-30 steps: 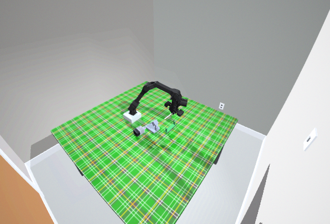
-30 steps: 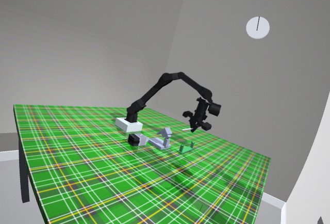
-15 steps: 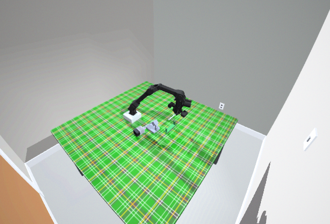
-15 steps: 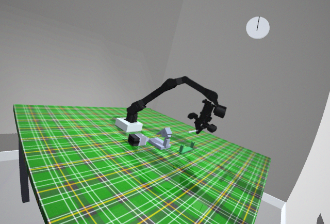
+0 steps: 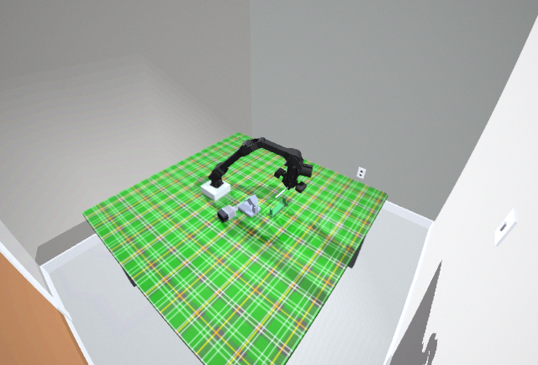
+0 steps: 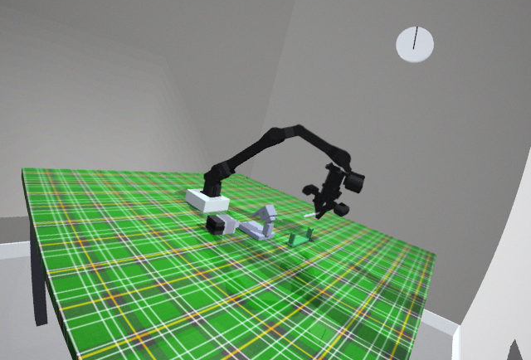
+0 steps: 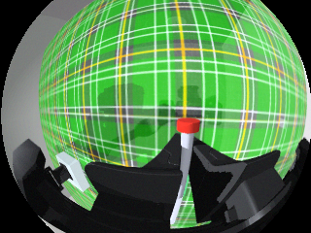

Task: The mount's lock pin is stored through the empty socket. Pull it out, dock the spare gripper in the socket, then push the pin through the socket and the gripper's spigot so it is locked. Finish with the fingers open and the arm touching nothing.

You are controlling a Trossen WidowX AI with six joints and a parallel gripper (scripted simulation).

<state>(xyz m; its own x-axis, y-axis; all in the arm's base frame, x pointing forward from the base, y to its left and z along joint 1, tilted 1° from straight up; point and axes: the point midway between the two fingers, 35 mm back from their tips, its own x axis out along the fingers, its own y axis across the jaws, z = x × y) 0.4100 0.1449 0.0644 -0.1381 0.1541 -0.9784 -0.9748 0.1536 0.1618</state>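
Right now my gripper tip is 10 cm to the left of the green u-shaped cradle, 5 cm above it and 1 cm past it. From my gripper tip the other things lie so: light grey mount: 19 cm to the right, 13 cm behind, 2 cm below; then spare gripper: 28 cm to the right, 22 cm behind, 5 cm below.
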